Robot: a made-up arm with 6 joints. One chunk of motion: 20 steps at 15 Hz.
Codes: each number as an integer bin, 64 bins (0 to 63) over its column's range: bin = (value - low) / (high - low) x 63, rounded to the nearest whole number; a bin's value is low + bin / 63 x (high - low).
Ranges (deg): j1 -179.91..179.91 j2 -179.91..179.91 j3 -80..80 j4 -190.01..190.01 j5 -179.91..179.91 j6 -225.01..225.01
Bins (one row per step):
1: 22 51 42 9 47 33
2: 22 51 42 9 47 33
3: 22 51 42 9 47 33
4: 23 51 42 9 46 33
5: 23 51 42 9 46 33
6: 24 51 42 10 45 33
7: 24 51 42 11 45 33
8: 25 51 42 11 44 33
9: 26 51 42 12 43 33
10: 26 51 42 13 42 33
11: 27 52 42 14 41 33
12: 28 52 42 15 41 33
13: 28 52 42 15 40 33
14: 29 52 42 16 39 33
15: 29 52 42 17 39 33
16: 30 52 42 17 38 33
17: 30 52 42 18 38 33
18: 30 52 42 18 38 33
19: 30 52 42 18 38 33
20: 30 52 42 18 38 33
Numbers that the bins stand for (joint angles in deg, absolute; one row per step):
1: -54.26 111.37 26.67 -135.72 88.53 10.71
2: -54.26 111.37 26.67 -135.72 88.53 10.71
3: -54.26 111.37 26.67 -135.72 88.53 10.71
4: -48.55 111.37 26.67 -135.72 82.82 10.71
5: -48.55 111.37 26.67 -135.72 82.82 10.71
6: -42.84 111.37 26.67 -129.69 77.10 10.71
7: -42.84 111.37 26.67 -123.66 77.10 10.71
8: -37.12 111.37 26.67 -123.66 71.39 10.71
9: -31.41 111.37 26.67 -117.63 65.68 10.71
10: -31.41 111.37 26.67 -111.59 59.97 10.71
11: -25.70 117.08 26.67 -105.56 54.26 10.71
12: -19.99 117.08 26.67 -99.53 54.26 10.71
13: -19.99 117.08 26.67 -99.53 48.55 10.71
14: -14.28 117.08 26.67 -93.50 42.84 10.71
15: -14.28 117.08 26.67 -87.46 42.84 10.71
16: -8.57 117.08 26.67 -87.46 37.12 10.71
17: -8.57 117.08 26.67 -81.43 37.12 10.71
18: -8.57 117.08 26.67 -81.43 37.12 10.71
19: -8.57 117.08 26.67 -81.43 37.12 10.71
20: -8.57 117.08 26.67 -81.43 37.12 10.71

